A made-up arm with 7 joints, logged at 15 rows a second.
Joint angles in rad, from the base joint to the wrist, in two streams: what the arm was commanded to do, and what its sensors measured. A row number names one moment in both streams.
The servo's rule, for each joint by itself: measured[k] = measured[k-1] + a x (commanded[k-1-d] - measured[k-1]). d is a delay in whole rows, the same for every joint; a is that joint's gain. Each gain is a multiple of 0.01, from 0.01 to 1. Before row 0 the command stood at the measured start. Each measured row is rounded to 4 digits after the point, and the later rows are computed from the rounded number. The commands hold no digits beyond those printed.
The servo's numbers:
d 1
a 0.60 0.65 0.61 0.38 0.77 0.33 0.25
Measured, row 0:
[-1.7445, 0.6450, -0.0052, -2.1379, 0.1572, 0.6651, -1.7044]
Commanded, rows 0 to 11:
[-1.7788, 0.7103, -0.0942, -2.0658, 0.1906, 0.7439, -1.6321]
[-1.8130, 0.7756, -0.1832, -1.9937, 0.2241, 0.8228, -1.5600]
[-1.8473, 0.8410, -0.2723, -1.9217, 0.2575, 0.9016, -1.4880]
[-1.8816, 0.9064, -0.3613, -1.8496, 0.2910, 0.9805, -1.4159]
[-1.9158, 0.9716, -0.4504, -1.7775, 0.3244, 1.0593, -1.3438]
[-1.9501, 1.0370, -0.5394, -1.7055, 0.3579, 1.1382, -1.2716]
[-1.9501, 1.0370, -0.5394, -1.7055, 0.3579, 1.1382, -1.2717]
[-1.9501, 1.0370, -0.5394, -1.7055, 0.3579, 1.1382, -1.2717]
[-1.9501, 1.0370, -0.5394, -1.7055, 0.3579, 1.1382, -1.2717]
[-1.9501, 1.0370, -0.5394, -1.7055, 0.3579, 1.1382, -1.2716]
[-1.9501, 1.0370, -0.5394, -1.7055, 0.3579, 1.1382, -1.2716]
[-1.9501, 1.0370, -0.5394, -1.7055, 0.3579, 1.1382, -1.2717]
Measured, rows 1 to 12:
[-1.7445, 0.6450, -0.0052, -2.1379, 0.1572, 0.6651, -1.7044]
[-1.7651, 0.6874, -0.0595, -2.1105, 0.1829, 0.6911, -1.6863]
[-1.7938, 0.7447, -0.1350, -2.0661, 0.2146, 0.7346, -1.6547]
[-1.8259, 0.8073, -0.2188, -2.0112, 0.2476, 0.7897, -1.6130]
[-1.8593, 0.8717, -0.3057, -1.9498, 0.2810, 0.8527, -1.5637]
[-1.8932, 0.9366, -0.3940, -1.8843, 0.3144, 0.9209, -1.5087]
[-1.9273, 1.0019, -0.4827, -1.8164, 0.3479, 0.9926, -1.4494]
[-1.9410, 1.0247, -0.5173, -1.7743, 0.3556, 1.0406, -1.4050]
[-1.9465, 1.0327, -0.5308, -1.7482, 0.3574, 1.0728, -1.3717]
[-1.9487, 1.0355, -0.5360, -1.7320, 0.3578, 1.0944, -1.3467]
[-1.9495, 1.0365, -0.5381, -1.7219, 0.3579, 1.1089, -1.3279]
[-1.9499, 1.0368, -0.5389, -1.7157, 0.3579, 1.1186, -1.3138]

